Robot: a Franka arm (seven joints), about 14 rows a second.
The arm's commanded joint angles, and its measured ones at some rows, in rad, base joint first. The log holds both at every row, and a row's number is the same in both.
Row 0, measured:
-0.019, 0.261, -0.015, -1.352, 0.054, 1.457, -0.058
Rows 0 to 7, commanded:
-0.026, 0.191, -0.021, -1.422, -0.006, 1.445, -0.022
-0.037, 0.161, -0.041, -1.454, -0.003, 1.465, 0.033
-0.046, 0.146, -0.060, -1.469, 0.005, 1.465, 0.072
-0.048, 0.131, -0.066, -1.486, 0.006, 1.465, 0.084
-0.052, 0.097, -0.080, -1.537, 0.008, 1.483, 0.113
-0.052, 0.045, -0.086, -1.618, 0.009, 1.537, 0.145
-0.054, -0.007, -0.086, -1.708, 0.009, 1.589, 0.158
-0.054, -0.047, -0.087, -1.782, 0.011, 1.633, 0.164
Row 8, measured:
-0.054, 0.089, -0.093, -1.566, 0.011, 1.524, 0.118
